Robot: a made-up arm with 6 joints. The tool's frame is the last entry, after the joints.
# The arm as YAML. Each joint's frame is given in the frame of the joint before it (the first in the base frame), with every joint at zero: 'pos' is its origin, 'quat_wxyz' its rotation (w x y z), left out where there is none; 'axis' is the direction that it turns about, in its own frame. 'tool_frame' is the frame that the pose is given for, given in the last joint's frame.
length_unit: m
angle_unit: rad
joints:
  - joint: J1
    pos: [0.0, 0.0, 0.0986]
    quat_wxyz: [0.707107, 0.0, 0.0, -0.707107]
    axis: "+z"
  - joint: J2
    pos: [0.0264, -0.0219, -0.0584]
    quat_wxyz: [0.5, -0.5, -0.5, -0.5]
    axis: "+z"
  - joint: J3
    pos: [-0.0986, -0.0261, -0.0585]
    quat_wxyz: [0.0, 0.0, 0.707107, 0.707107]
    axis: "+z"
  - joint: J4
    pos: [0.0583, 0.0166, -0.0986]
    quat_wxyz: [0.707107, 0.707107, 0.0, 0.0]
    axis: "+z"
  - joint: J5
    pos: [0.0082, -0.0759, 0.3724]
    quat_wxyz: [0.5, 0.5, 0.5, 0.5]
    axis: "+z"
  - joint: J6
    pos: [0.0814, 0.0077, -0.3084]
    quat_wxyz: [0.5, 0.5, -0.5, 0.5]
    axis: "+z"
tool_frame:
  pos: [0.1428, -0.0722, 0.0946]
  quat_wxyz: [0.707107, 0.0, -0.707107, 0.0]
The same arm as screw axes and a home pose.
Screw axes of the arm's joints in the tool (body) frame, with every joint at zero. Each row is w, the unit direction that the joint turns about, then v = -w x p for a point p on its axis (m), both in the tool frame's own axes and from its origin. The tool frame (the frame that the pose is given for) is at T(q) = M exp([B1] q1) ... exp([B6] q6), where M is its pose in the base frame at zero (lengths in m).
B1 = (0, 0, 1, -0.0206, -0.3493, 0.0000)
B2 = (1, 0, 0, 0.0000, -0.0005, 0.0470)
B3 = (0, -1, 0, -0.0991, 0.0000, -0.2689)
B4 = (-1, 0, 0, 0.0000, 0.1574, 0.0777)
B5 = (0, 0, -1, -0.1536, -0.0869, 0.0000)
B6 = (1, 0, 0, 0.0000, 0.1428, -0.0722)
M: xyz -0.3493 0.0206 0.0407 (m) rpy 0.0000 0.0000 0.0000 (rad, as in URDF)

